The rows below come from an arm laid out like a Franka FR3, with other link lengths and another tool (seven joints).
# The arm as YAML. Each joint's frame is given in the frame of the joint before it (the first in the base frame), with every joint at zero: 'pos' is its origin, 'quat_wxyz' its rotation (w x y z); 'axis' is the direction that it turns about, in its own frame. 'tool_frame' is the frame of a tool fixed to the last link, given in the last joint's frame.
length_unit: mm
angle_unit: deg
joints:
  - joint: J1
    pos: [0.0, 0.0, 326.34]
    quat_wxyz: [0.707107, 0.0, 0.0, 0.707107]
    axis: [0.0, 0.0, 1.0]
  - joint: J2
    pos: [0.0, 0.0, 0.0]
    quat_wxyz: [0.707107, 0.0, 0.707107, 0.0]
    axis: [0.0, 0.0, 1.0]
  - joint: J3
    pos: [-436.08, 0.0, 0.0]
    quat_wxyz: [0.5, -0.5, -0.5, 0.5]
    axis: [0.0, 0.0, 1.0]
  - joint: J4
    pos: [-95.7, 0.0, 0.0]
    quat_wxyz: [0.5, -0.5, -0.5, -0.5]
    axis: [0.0, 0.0, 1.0]
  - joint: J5
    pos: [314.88, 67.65, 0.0]
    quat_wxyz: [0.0, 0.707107, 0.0, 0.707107]
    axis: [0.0, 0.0, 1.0]
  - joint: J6
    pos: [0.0, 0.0, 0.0]
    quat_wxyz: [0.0, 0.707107, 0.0, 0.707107]
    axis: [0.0, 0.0, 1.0]
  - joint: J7
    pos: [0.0, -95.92, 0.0]
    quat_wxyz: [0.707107, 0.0, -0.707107, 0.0]
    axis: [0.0, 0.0, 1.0]
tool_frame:
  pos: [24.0, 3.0, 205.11]
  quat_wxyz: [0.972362, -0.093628, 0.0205, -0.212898]
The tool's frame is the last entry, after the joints.
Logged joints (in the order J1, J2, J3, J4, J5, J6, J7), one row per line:
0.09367, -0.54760, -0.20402, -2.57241, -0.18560, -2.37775, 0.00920
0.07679, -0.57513, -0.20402, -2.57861, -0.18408, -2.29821, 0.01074
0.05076, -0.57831, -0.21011, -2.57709, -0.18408, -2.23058, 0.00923
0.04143, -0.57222, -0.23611, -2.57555, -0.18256, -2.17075, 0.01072
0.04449, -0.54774, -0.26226, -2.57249, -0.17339, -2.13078, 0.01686
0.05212, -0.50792, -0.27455, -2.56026, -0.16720, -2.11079, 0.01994
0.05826, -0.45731, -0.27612, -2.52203, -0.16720, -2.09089, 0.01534
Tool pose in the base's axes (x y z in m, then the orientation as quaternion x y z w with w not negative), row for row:
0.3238, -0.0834, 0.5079, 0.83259, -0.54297, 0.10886, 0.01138
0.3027, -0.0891, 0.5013, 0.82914, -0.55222, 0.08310, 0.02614
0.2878, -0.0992, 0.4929, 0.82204, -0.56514, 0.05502, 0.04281
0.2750, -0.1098, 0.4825, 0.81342, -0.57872, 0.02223, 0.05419
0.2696, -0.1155, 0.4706, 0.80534, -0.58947, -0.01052, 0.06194
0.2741, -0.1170, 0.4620, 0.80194, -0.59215, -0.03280, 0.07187
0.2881, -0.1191, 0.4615, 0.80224, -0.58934, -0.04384, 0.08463
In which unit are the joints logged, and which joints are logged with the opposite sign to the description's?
The joints are logged in radians. Opposite sign: J6.
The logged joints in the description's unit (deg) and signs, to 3 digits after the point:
5.367, -31.375, -11.689, -147.388, -10.634, 136.235, 0.527
4.400, -32.953, -11.689, -147.743, -10.547, 131.678, 0.615
2.908, -33.135, -12.038, -147.656, -10.547, 127.803, 0.529
2.374, -32.786, -13.528, -147.568, -10.460, 124.375, 0.614
2.549, -31.383, -15.026, -147.393, -9.935, 122.085, 0.966
2.986, -29.102, -15.731, -146.692, -9.580, 120.939, 1.142
3.338, -26.202, -15.821, -144.502, -9.580, 119.799, 0.879

